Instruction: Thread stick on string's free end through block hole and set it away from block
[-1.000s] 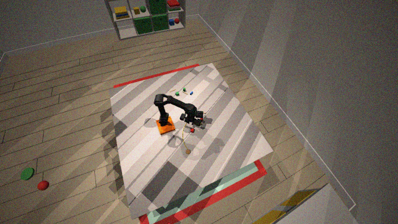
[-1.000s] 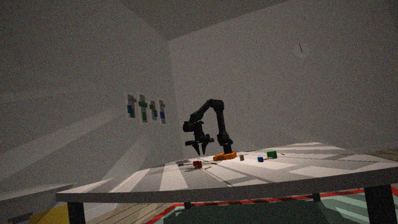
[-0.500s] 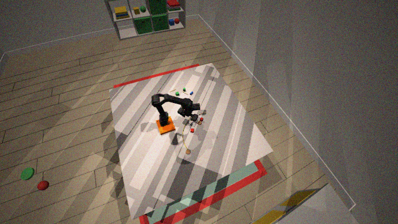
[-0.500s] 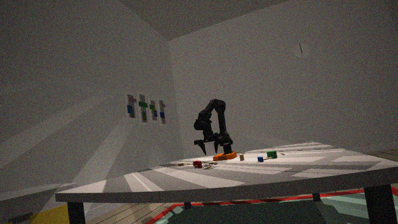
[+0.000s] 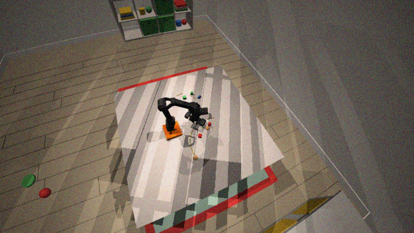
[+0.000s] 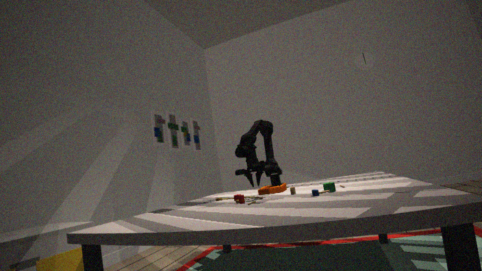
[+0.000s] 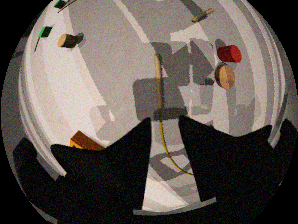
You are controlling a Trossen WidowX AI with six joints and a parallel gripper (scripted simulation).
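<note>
My gripper tip is now 11 cm to the left of the red wooden block and 5 cm above it. Round my gripper tip: wooden disc: 10 cm ahead, 6 cm to the right, 5 cm below; loose stick: 16 cm ahead, 6 cm below, 4 cm to the left; wooden cylinder: 19 cm to the left, 4 cm below, 1 cm ahead.
</note>
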